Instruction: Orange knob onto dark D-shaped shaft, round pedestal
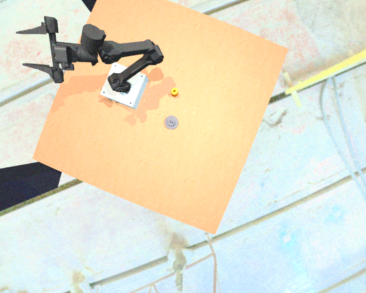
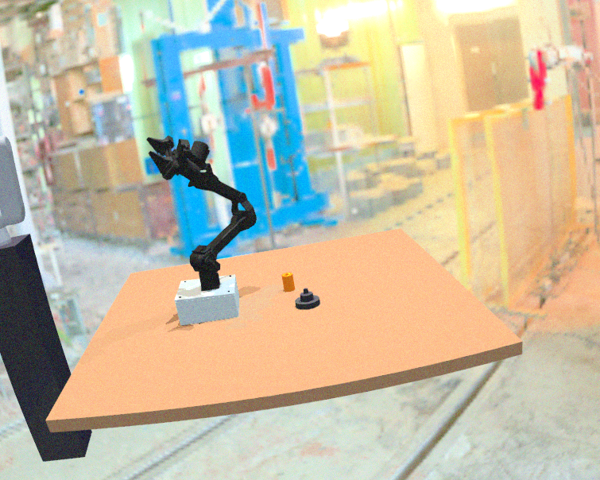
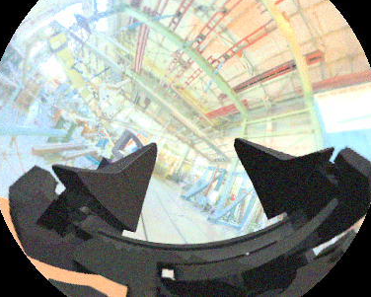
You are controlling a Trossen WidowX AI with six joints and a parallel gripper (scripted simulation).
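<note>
The orange knob lies 390 mm ahead of my gripper tip, 140 mm to the left of it and 590 mm below it. Also, from my gripper tip: dark round pedestal: 430 mm ahead, 40 mm to the right, 590 mm below.
</note>
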